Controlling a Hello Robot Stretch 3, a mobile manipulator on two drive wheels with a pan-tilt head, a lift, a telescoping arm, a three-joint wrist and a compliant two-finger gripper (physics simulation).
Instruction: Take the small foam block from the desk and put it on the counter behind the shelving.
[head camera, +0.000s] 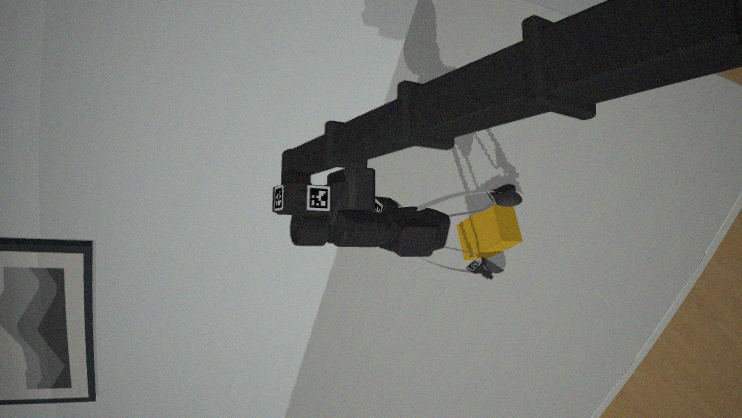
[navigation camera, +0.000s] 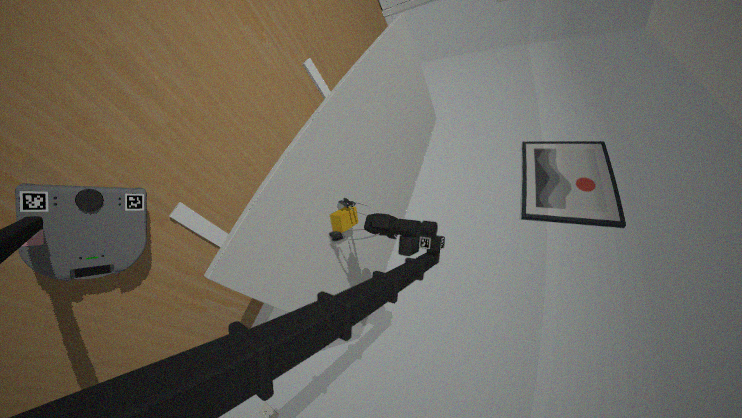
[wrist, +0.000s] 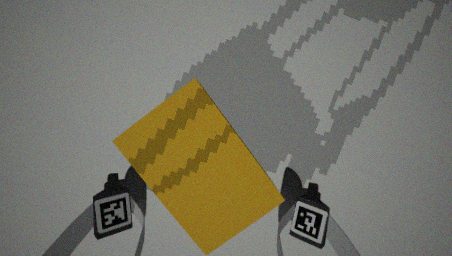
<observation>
I see my gripper (head camera: 509, 232), a yellow foam block (head camera: 485, 234), a white desk (head camera: 620, 214) and a framed picture (head camera: 54, 353).
The yellow foam block shows as well in the wrist view (wrist: 186, 151). My gripper is seen too in the navigation camera view (navigation camera: 335, 218) and in the wrist view (wrist: 214, 182). The white desk also shows in the navigation camera view (navigation camera: 366, 142) and in the wrist view (wrist: 349, 102).
</observation>
